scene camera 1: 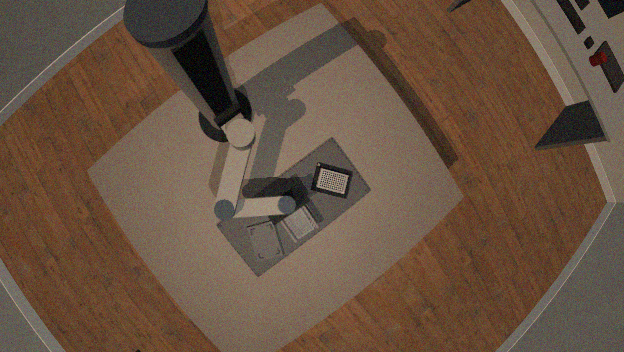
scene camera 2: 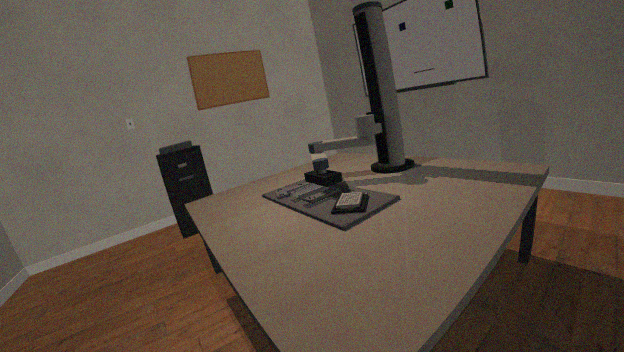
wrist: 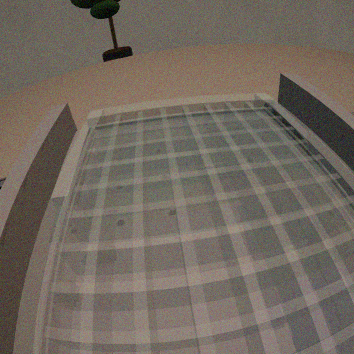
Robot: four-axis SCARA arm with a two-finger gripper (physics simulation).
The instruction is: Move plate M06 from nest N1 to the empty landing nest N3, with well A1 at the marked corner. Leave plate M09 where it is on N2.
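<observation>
The clear plate M06 (scene camera 1: pixel 300 225) (wrist: pixel 175 215) is between the fingers of my gripper (scene camera 1: pixel 297 219) (wrist: pixel 179 99), which is shut on it. It is low over the middle place of the dark board; a small gap or contact below it cannot be made out. The nest under it is mostly hidden. In the wrist view the plate's far edge looks slightly askew between the fingers. Well A1 and the marked corner cannot be read. Plate M09 (scene camera 1: pixel 332 180) (scene camera 2: pixel 349 200), white with a fine grid of wells, sits on its black nest (scene camera 1: pixel 329 193) at the right of the board.
An empty nest (scene camera 1: pixel 265 241) with raised corner pieces is at the board's left end. The dark board (scene camera 1: pixel 350 175) (scene camera 2: pixel 345 220) lies on the table (scene camera 1: pixel 380 235) (scene camera 2: pixel 375 270). The arm's column (scene camera 1: pixel 185 55) (scene camera 2: pixel 385 85) stands behind it. A potted plant (wrist: pixel 117 53) stands beyond the table.
</observation>
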